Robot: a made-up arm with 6 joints. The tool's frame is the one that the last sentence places.
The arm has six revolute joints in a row. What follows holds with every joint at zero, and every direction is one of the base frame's.
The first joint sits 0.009 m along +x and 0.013 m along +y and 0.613 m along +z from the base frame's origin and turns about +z.
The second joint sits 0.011 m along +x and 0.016 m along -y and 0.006 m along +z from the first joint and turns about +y.
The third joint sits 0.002 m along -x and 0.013 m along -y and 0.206 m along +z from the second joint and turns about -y.
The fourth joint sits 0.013 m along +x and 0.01 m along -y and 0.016 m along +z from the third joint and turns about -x.
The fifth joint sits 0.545 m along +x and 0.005 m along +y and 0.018 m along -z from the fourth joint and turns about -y.
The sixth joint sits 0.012 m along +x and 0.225 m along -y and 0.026 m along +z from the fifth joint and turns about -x.
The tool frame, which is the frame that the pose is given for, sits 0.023 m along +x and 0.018 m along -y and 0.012 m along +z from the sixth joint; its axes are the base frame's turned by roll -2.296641, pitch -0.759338 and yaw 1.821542 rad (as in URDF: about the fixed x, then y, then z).
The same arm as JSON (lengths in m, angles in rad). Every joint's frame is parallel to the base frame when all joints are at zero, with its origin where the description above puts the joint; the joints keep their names.
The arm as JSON. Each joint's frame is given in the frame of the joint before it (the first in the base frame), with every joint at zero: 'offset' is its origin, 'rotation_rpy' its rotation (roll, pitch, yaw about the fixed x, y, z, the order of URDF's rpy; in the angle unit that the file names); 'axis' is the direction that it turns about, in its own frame. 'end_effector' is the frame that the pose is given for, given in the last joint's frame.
{
  "length_unit": "m",
  "angle_unit": "rad",
  "chain": [
    {
      "id": "joint 1",
      "offset": [
        0.009,
        0.013,
        0.613
      ],
      "rotation_rpy": [
        0.0,
        0.0,
        0.0
      ],
      "axis": "+z"
    },
    {
      "id": "joint 2",
      "offset": [
        0.011,
        -0.016,
        0.006
      ],
      "rotation_rpy": [
        0.0,
        0.0,
        0.0
      ],
      "axis": "+y"
    },
    {
      "id": "joint 3",
      "offset": [
        -0.002,
        -0.013,
        0.206
      ],
      "rotation_rpy": [
        0.0,
        0.0,
        0.0
      ],
      "axis": "-y"
    },
    {
      "id": "joint 4",
      "offset": [
        0.013,
        -0.01,
        0.016
      ],
      "rotation_rpy": [
        0.0,
        0.0,
        0.0
      ],
      "axis": "-x"
    },
    {
      "id": "joint 5",
      "offset": [
        0.545,
        0.005,
        -0.018
      ],
      "rotation_rpy": [
        0.0,
        0.0,
        0.0
      ],
      "axis": "-y"
    },
    {
      "id": "joint 6",
      "offset": [
        0.012,
        -0.225,
        0.026
      ],
      "rotation_rpy": [
        0.0,
        0.0,
        0.0
      ],
      "axis": "-x"
    }
  ],
  "end_effector": {
    "offset": [
      0.023,
      -0.018,
      0.012
    ],
    "rotation_rpy": [
      -2.2966,
      -0.7593,
      1.8215
    ]
  }
}

